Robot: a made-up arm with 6 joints.
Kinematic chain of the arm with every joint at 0, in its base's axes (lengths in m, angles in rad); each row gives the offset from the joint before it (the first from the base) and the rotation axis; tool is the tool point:
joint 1: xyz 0 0 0.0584 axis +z
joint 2: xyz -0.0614 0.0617 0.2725 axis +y
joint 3: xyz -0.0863 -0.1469 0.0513 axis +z
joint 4: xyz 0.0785 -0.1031 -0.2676 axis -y
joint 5: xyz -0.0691 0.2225 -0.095 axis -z
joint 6: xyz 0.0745 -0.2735 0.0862 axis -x
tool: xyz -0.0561 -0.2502 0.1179
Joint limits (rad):
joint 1: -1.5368..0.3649
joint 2: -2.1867..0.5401
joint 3: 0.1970..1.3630
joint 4: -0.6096..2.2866
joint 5: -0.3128..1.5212
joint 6: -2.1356..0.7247
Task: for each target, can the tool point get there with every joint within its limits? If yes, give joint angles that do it. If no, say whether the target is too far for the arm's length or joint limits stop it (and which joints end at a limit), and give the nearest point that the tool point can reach.
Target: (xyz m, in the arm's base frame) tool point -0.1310 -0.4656 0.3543
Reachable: yes | joints -1.2564 -0.9428 1.2105 0.7308 0.2440 -0.5171
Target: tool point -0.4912 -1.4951 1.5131
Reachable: no: too far | nearest point -0.1169 -0.5978 0.7957 | short by 1.208 m
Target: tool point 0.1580 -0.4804 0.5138
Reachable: yes | joints -0.7830 -1.7032 1.0466 0.3553 0.4073 -1.5802
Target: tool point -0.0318 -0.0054 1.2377
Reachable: no: joint limits stop it (at a limit: joint 1, joint 2, joint 3, joint 4) | nearest point -0.0112 -0.0935 1.0170 | short by 0.239 m
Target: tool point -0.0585 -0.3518 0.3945
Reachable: yes | joints -0.2599 -1.0049 0.7229 0.4961 -0.0703 0.4356
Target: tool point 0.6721 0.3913 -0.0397
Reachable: no: joint limits stop it (at a limit: joint 1, joint 3, joint 5) | nearest point 0.6142 0.3528 -0.0094 | short by 0.076 m
